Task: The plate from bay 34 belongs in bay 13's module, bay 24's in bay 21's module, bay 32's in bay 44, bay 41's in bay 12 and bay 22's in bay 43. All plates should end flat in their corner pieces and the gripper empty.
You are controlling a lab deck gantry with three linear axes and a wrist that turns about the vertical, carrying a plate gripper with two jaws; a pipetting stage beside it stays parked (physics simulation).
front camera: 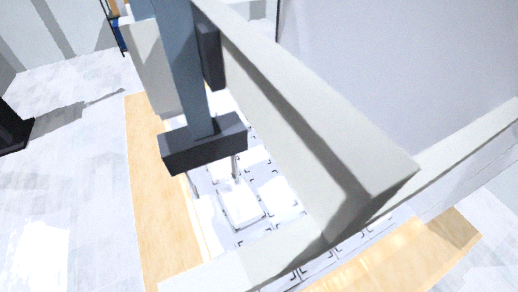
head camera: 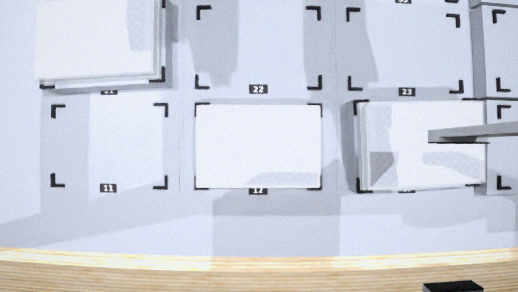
gripper: front camera 216, 185; head camera 450, 213
same spot on bay 23: point(front camera: 277, 199) = point(head camera: 428, 51)
same spot on bay 22: point(head camera: 286, 52) = point(front camera: 252, 160)
